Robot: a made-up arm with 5 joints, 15 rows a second.
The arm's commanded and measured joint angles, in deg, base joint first. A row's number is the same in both.
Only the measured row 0 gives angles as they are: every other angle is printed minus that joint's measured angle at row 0.
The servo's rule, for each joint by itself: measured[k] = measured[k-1] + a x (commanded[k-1-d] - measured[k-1]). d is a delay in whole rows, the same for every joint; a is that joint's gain. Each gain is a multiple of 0.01, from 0.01 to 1. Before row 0 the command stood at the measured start. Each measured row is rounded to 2 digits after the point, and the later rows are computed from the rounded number. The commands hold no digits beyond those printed.
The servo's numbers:
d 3
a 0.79 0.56 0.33 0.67 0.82
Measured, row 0: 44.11 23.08 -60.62 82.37 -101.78
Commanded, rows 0 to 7: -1.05 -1.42 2.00 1.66 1.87; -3.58 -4.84 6.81 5.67 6.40; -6.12 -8.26 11.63 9.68 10.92; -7.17 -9.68 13.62 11.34 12.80; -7.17 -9.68 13.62 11.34 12.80; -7.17 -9.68 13.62 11.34 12.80; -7.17 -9.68 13.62 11.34 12.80; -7.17 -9.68 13.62 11.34 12.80
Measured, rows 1 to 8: 0.00 0.00 0.00 0.00 0.00; 0.00 0.00 0.00 0.00 0.00; 0.00 0.00 0.00 0.00 0.00; -0.83 -0.80 0.66 1.11 1.53; -3.00 -3.06 2.69 4.17 5.52; -5.46 -5.97 5.64 7.86 9.95; -6.81 -8.05 8.27 10.19 12.29; -7.09 -8.96 10.04 10.96 12.71
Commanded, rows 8 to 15: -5.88 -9.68 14.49 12.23 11.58; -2.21 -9.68 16.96 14.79 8.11; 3.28 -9.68 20.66 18.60 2.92; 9.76 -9.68 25.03 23.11 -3.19; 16.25 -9.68 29.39 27.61 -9.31; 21.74 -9.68 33.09 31.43 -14.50; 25.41 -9.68 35.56 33.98 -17.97; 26.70 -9.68 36.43 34.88 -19.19
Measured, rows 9 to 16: -7.15 -9.36 11.22 11.21 12.78; -7.17 -9.54 12.01 11.30 12.80; -7.17 -9.62 12.54 11.33 12.80; -6.15 -9.65 13.18 11.93 11.80; -3.04 -9.67 14.43 13.85 8.77; 1.95 -9.68 16.49 17.03 3.97; 8.12 -9.68 19.31 21.10 -1.90; 14.54 -9.68 22.64 25.46 -7.98
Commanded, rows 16 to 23: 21.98 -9.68 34.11 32.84 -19.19; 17.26 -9.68 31.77 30.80 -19.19; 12.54 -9.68 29.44 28.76 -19.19; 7.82 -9.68 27.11 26.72 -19.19; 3.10 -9.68 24.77 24.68 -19.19; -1.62 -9.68 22.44 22.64 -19.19; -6.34 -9.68 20.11 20.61 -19.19; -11.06 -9.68 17.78 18.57 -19.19
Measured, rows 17 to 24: 20.23 -9.68 26.09 29.46 -13.33; 24.32 -9.68 29.22 32.49 -17.13; 26.20 -9.68 31.60 34.09 -18.82; 22.87 -9.68 32.43 33.25 -19.12; 18.44 -9.68 32.21 31.61 -19.18; 13.78 -9.68 31.30 29.70 -19.19; 9.07 -9.68 29.92 27.70 -19.19; 4.35 -9.68 28.22 25.68 -19.19
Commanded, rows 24 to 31: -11.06 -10.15 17.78 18.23 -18.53; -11.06 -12.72 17.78 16.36 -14.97; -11.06 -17.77 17.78 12.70 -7.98; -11.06 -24.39 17.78 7.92 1.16; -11.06 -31.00 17.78 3.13 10.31; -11.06 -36.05 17.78 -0.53 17.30; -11.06 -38.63 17.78 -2.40 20.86; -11.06 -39.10 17.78 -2.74 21.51
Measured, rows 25 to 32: -0.37 -9.68 26.31 23.64 -19.19; -5.09 -9.68 24.26 21.61 -19.19; -9.81 -9.68 22.12 19.57 -19.19; -10.80 -9.94 20.69 18.67 -18.65; -11.01 -11.50 19.73 17.12 -15.63; -11.05 -15.01 19.09 14.16 -9.36; -11.06 -20.26 18.66 9.98 -0.73; -11.06 -26.27 18.37 5.39 8.32
